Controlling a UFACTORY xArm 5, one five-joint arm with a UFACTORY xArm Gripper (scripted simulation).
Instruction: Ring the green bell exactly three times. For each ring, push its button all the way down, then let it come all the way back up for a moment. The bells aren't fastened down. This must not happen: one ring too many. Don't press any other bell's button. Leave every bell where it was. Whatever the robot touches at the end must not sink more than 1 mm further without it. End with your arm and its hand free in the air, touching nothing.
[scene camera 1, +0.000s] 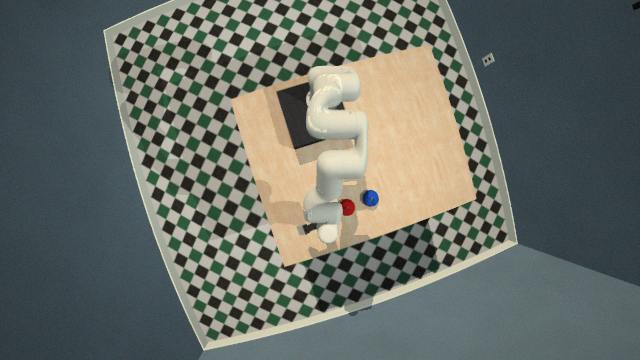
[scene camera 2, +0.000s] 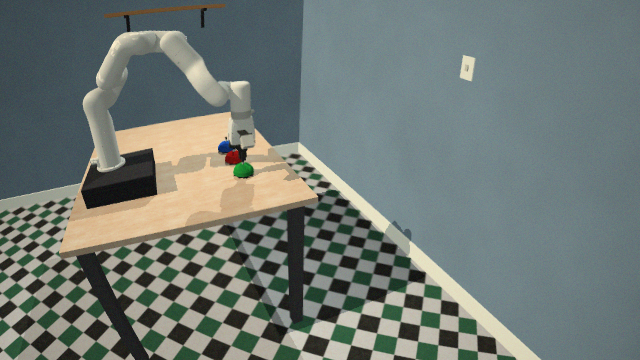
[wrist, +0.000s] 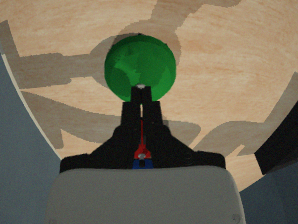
Scene:
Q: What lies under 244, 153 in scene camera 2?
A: The gripper.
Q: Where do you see the gripper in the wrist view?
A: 141, 99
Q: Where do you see a green bell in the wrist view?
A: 140, 60

